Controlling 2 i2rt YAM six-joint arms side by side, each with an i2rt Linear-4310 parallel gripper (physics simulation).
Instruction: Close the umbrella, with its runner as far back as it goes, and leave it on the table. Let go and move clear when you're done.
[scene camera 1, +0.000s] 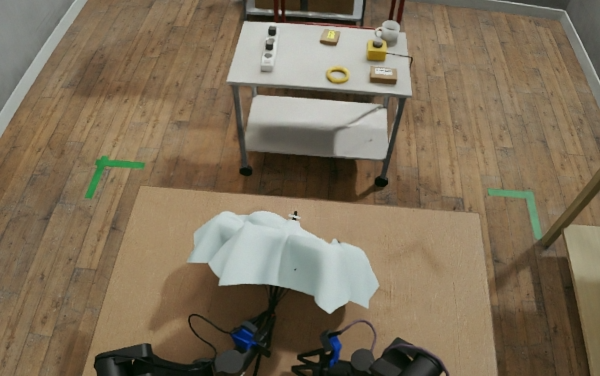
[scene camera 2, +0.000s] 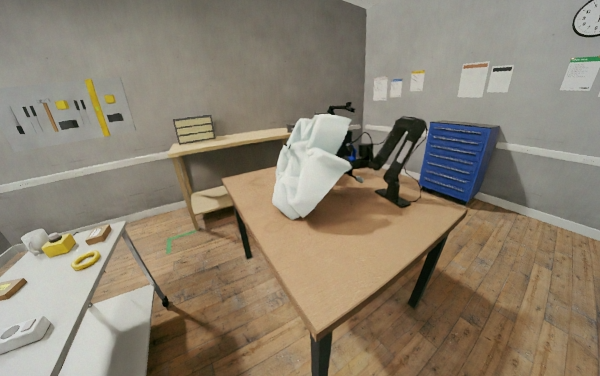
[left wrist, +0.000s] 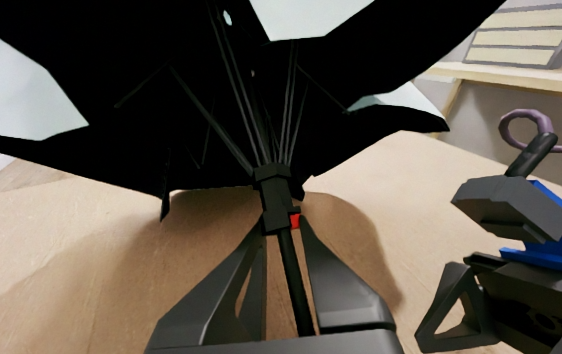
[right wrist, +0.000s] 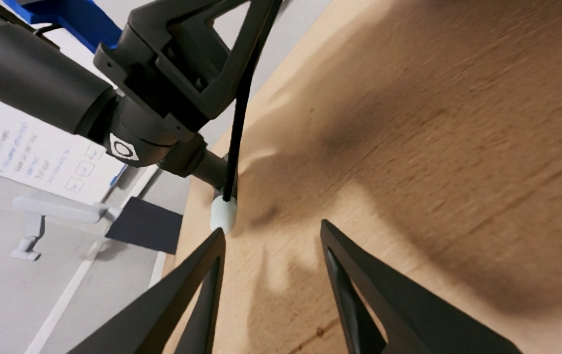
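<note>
The umbrella's pale canopy (scene camera 1: 280, 255) (scene camera 2: 315, 165) is partly folded, its panels billowing loosely; its dark underside (left wrist: 115, 65) and thin ribs show in the left wrist view. Its tip points to the far table edge. My left gripper (left wrist: 282, 224) is shut on the lower end of the black runner (left wrist: 275, 195), beside the red button (left wrist: 295, 221). The shaft (left wrist: 295, 285) (right wrist: 241, 120) runs back to a pale handle (right wrist: 223, 215) (scene camera 2: 358, 178). My right gripper (right wrist: 273, 230) (scene camera 1: 296, 363) is open and empty, apart from the handle. Whether the canopy's rim touches the table is unclear.
The brown table (scene camera 1: 430, 300) (scene camera 2: 320, 290) lies under the umbrella. A white cart (scene camera 1: 300, 60) with small items stands beyond its far edge. A wooden bench (scene camera 2: 240, 140) and a blue drawer cabinet (scene camera 2: 452, 162) stand by the walls.
</note>
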